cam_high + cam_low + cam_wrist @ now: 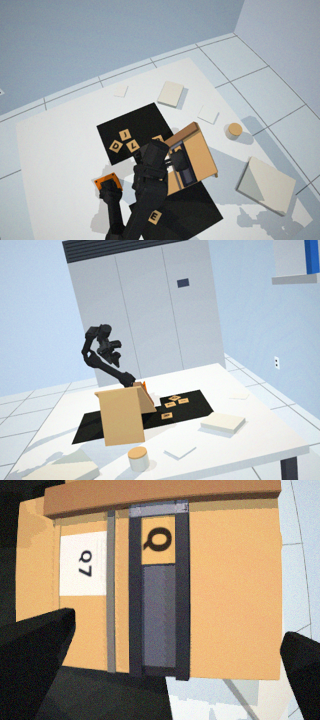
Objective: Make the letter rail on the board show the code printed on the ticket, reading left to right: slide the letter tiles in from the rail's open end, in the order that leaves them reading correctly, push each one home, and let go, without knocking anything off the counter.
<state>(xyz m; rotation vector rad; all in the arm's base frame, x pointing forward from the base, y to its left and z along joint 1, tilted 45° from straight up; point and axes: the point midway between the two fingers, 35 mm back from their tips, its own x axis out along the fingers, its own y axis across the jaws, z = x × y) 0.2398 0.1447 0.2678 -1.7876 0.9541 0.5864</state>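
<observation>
The white ticket is 3 cm ahead of my gripper tip, 5 cm to the left of it and 24 cm below it. From my gripper tip the other things lie so: pale box: 47 cm ahead, 26 cm to the right, 31 cm below; then lidded jar: 47 cm ahead, 9 cm to the left, 29 cm below; then black mat: 6 cm behind, 9 cm to the left, 32 cm below.
</observation>
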